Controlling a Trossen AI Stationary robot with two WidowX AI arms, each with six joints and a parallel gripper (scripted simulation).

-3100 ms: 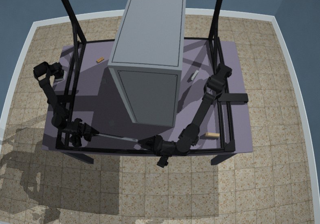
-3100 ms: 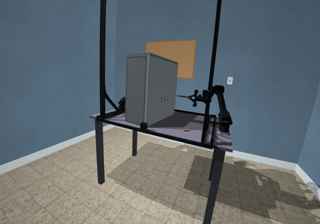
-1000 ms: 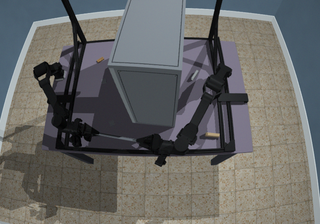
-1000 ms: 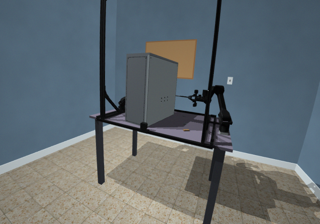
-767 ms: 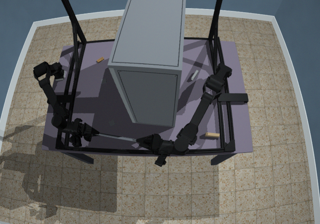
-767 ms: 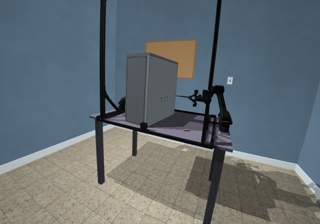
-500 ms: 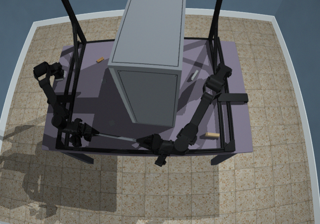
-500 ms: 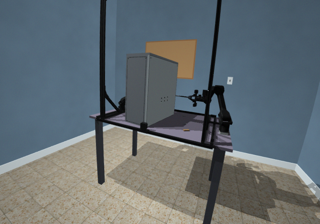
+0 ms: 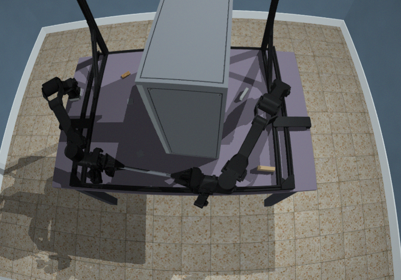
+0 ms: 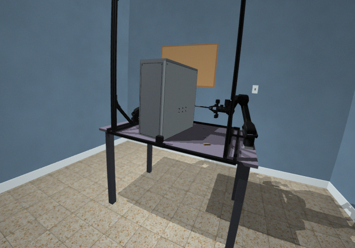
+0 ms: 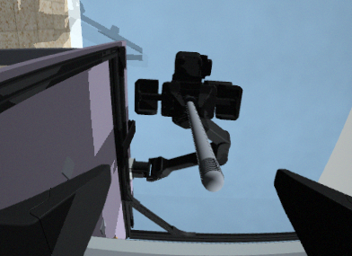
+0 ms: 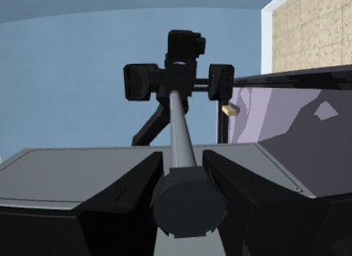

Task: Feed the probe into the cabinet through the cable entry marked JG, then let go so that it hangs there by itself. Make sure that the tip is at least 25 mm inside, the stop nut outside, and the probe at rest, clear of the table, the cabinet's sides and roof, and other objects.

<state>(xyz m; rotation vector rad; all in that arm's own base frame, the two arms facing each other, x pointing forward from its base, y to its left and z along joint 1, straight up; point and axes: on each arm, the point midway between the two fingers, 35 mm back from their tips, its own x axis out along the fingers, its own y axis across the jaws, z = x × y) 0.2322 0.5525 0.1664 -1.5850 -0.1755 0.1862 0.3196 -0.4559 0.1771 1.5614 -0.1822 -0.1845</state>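
The JG mark is 32 cm behind my left hand, 7 cm to the right of it and 1 cm below it. The rest, counted from my left hand: wooden block (9 cm behind, 33 cm to the left, 17 cm below); then probe (2 cm behind, 14 cm to the right, 1 cm above); then white block (45 cm behind, 24 cm to the left, 17 cm below).
Now: the probe 10 mm ahead of my right hand and 100 mm to the left of it. Also, from my right hand: wooden block 60 mm behind, 570 mm to the left, 180 mm below; white block 420 mm behind, 490 mm to the left, 180 mm below; JG mark 280 mm behind, 170 mm to the left, 20 mm below.
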